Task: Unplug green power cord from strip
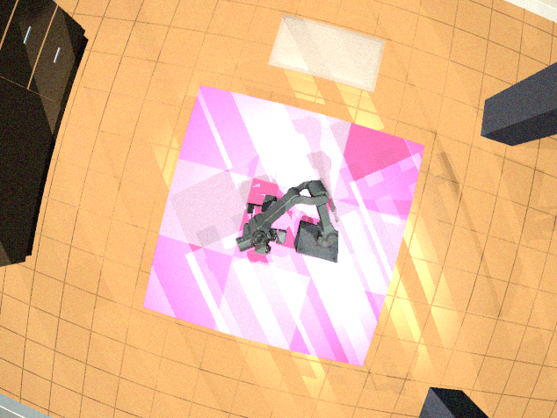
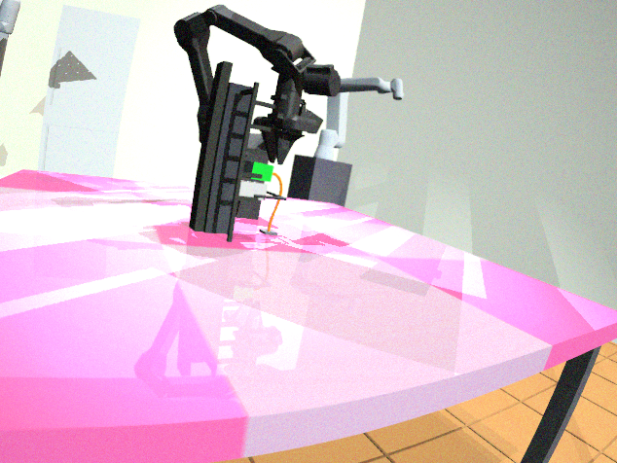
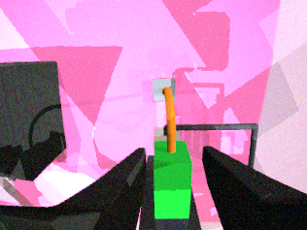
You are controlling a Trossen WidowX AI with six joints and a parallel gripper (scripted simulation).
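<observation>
My gripper tip is now 5 cm to the left of the green plug and 1 cm above it.
</observation>
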